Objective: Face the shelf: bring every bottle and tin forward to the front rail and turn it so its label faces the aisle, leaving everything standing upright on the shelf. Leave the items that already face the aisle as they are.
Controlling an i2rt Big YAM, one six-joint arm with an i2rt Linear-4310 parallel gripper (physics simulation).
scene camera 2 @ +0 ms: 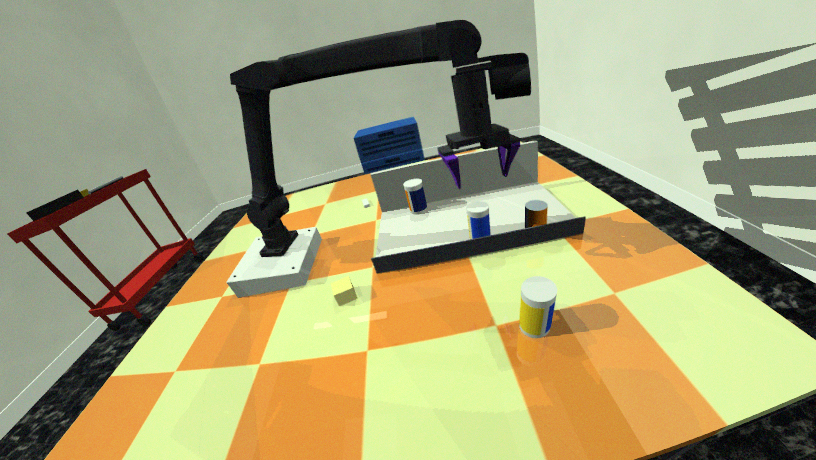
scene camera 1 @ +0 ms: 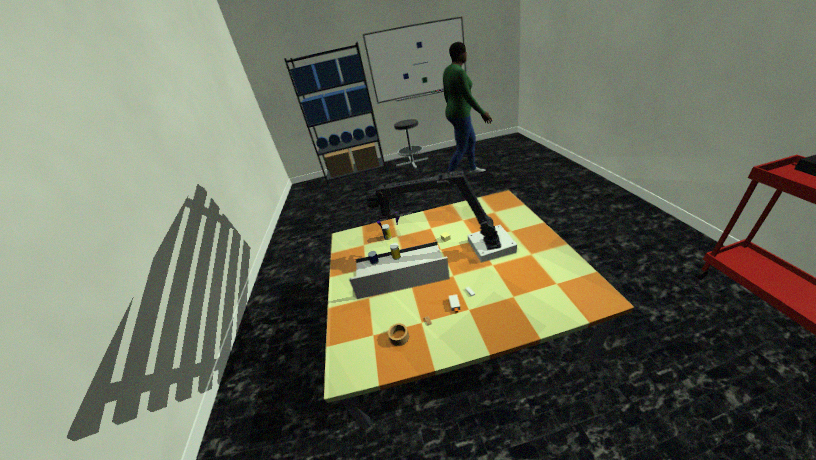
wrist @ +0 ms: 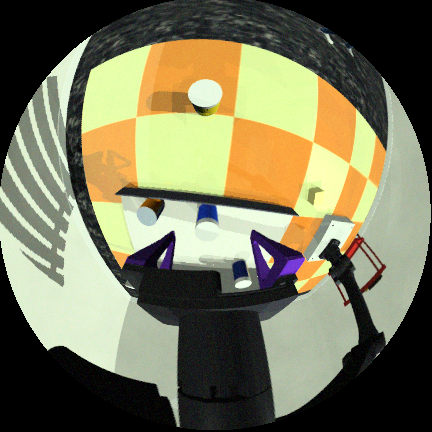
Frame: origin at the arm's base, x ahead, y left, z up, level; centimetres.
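Seen in the pictures: gripper, fingertip midpoint: (scene camera 2: 482,181) (scene camera 1: 389,226) (wrist: 212,234); arm's base, link origin: (scene camera 2: 280,245) (scene camera 1: 492,242) (wrist: 328,248).
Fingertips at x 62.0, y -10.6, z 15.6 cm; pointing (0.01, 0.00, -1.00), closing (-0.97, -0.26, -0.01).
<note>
Offsets run from my fingertips to a thing's top centre.
The shelf (scene camera 1: 400,280) (scene camera 2: 400,234) has a low dark front rail @(dx -1.2, dy +4.3, dz -16.4 cm) (scene camera 2: 480,250) (wrist: 210,197). A white-capped bottle @(dx -1.1, dy +7.6, dz -9.6 cm) (scene camera 1: 394,252) (scene camera 2: 478,220) (wrist: 207,220) stands at the rail, blue with a yellow strip at its left edge in scene camera 2. A grey-lidded tin @(dx +13.6, dy +9.3, dz -12.2 cm) (scene camera 1: 373,257) (scene camera 2: 536,214) (wrist: 151,211) stands near the rail, orange with a dark left edge. A blue bottle @(dx -19.0, dy +27.5, dz -9.3 cm) (scene camera 2: 417,196) (wrist: 242,274) with an orange edge stands upright near the back panel. A yellow-and-blue bottle @(dx +6.6, dy -18.5, dz -11.6 cm) (scene camera 1: 386,231) (scene camera 2: 537,307) (wrist: 205,97) stands on the table before the rail. My gripper (scene camera 1: 388,221) (scene camera 2: 482,181) (wrist: 212,234) is open and empty above the shelf.
A yellow block @(dx -34.5, dy -7.2, dz -17.7 cm) (scene camera 1: 445,237) (scene camera 2: 343,290) (wrist: 316,195) lies between the rail side and the arm's base (scene camera 2: 274,274). Behind the shelf are a brown pot @(dx -3.5, dy +65.8, dz -16.5 cm) (scene camera 1: 398,333), a white box @(dx -32.8, dy +50.5, dz -18.7 cm) (scene camera 1: 454,302) and a blue case (scene camera 2: 389,145). A person (scene camera 1: 457,97) stands farther off.
</note>
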